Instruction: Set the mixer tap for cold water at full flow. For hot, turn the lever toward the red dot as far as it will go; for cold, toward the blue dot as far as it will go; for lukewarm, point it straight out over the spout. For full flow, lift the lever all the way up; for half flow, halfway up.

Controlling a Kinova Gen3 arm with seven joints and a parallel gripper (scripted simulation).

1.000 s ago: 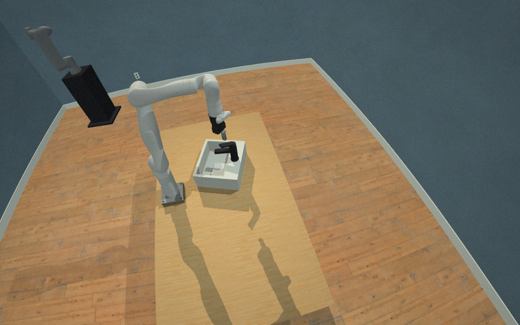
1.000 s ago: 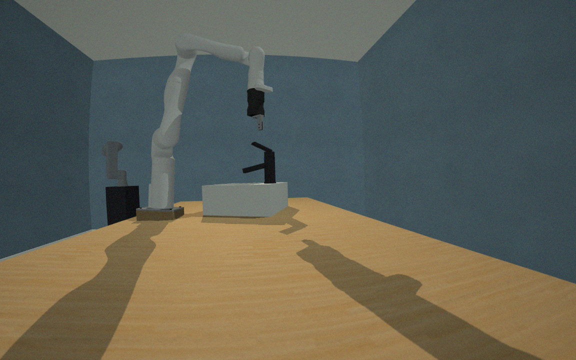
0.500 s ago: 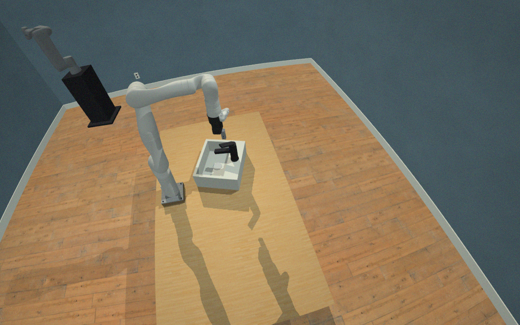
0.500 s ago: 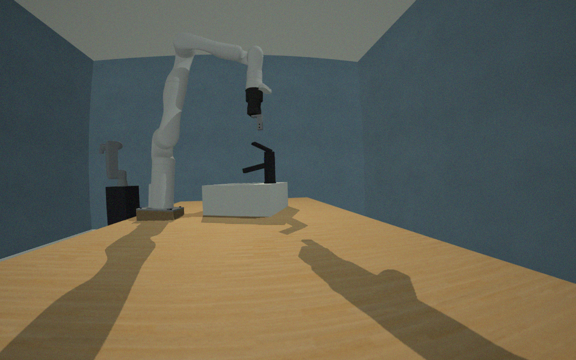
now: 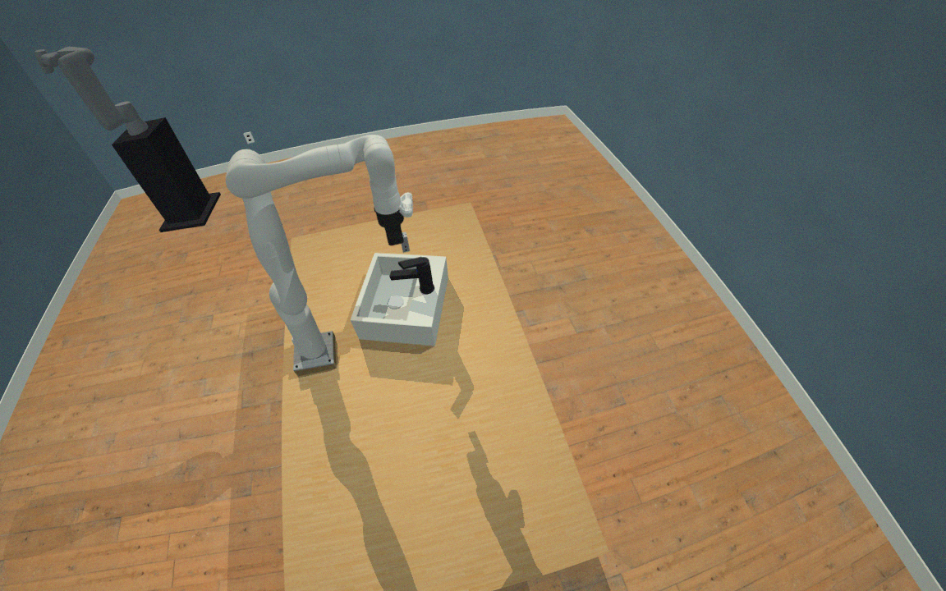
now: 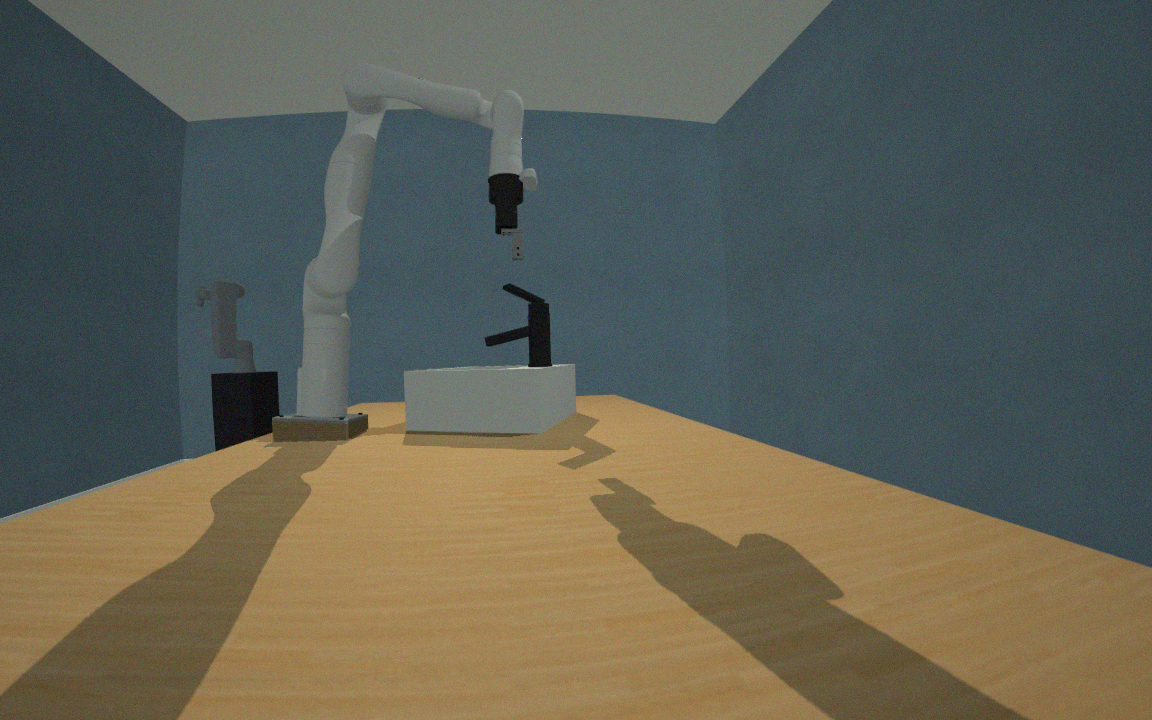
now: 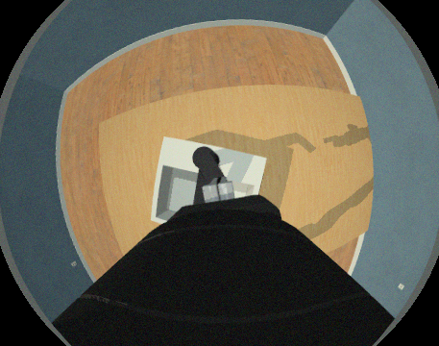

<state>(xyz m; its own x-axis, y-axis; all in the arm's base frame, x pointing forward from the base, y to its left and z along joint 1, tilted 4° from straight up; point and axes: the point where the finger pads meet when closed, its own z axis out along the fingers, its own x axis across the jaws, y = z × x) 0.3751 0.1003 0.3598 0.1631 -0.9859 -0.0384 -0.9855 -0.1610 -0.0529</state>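
Right now the lever is 90 mm below my hand, 20 mm to the left of it and 10 mm ahead of it. From my hand the other things lie so: white basin 340 mm below, 70 mm behind, 60 mm to the left.
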